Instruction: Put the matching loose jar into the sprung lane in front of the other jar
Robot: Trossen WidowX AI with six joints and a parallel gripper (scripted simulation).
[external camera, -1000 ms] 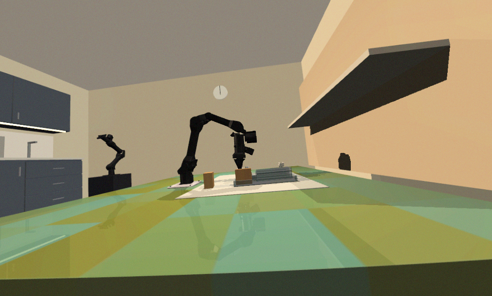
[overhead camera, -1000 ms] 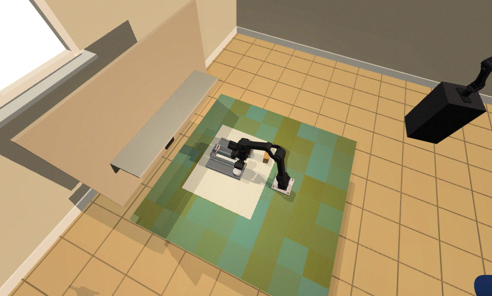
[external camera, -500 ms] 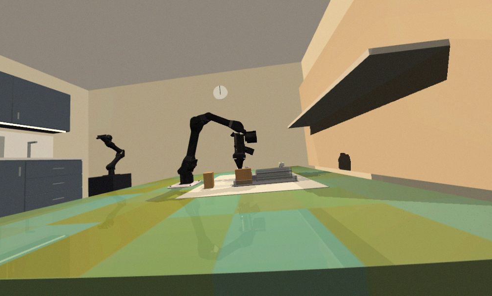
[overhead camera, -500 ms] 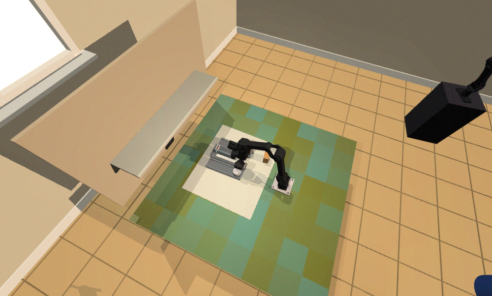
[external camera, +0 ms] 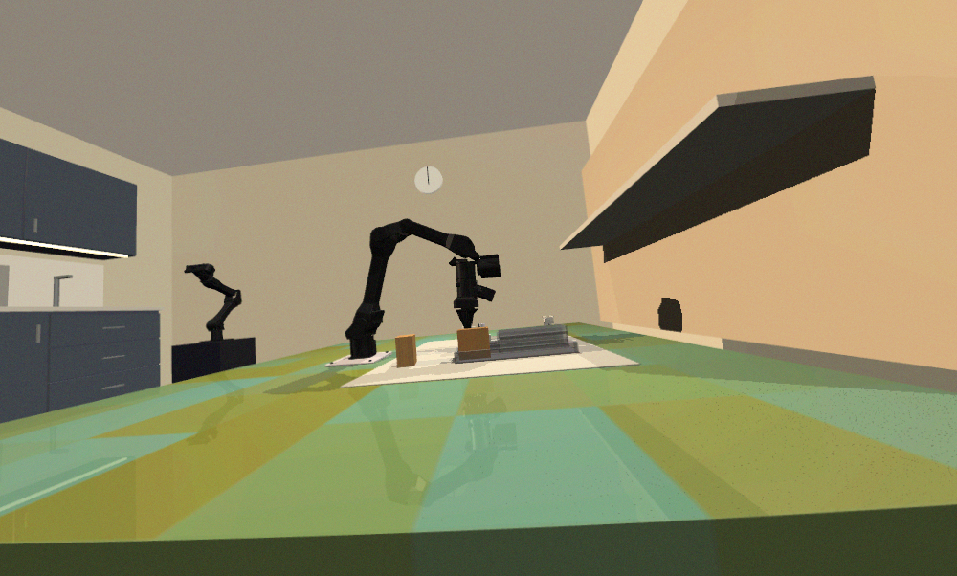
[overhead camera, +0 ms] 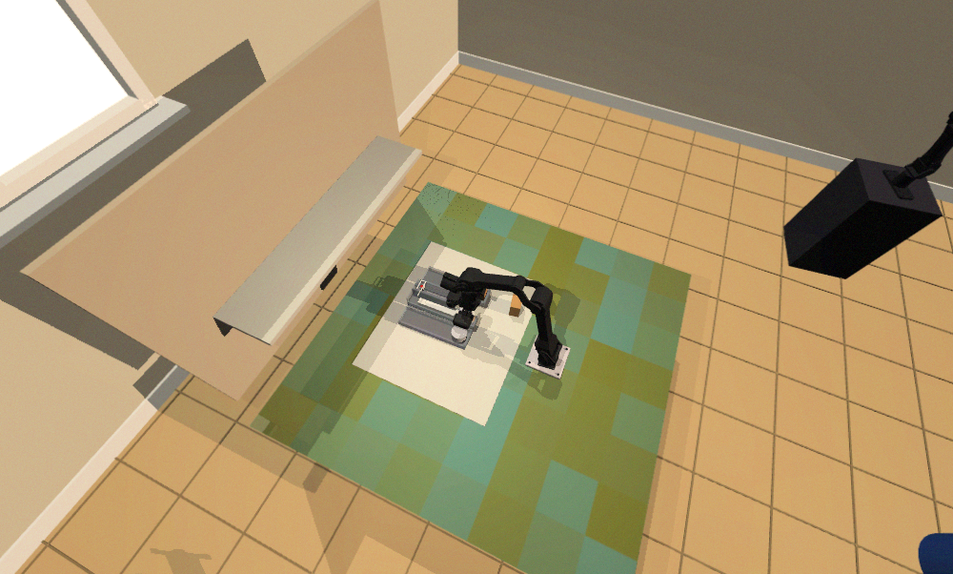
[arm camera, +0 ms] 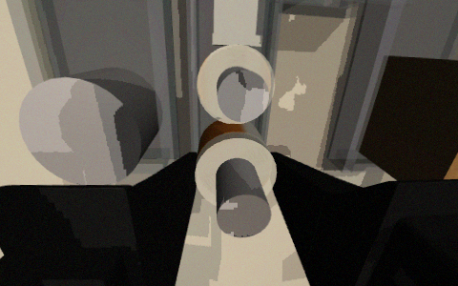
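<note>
Right now my gripper tip is 80 mm to the right of the wide grey cylinder, 20 mm short of it and 20 mm above it. Round my gripper tip: wall shelf 510 mm ahead, 310 mm above, 40 mm to the right; then lane rack 140 mm ahead, 40 mm to the right, 30 mm below; then brown box 130 mm to the right, 10 mm below, 10 mm ahead.
</note>
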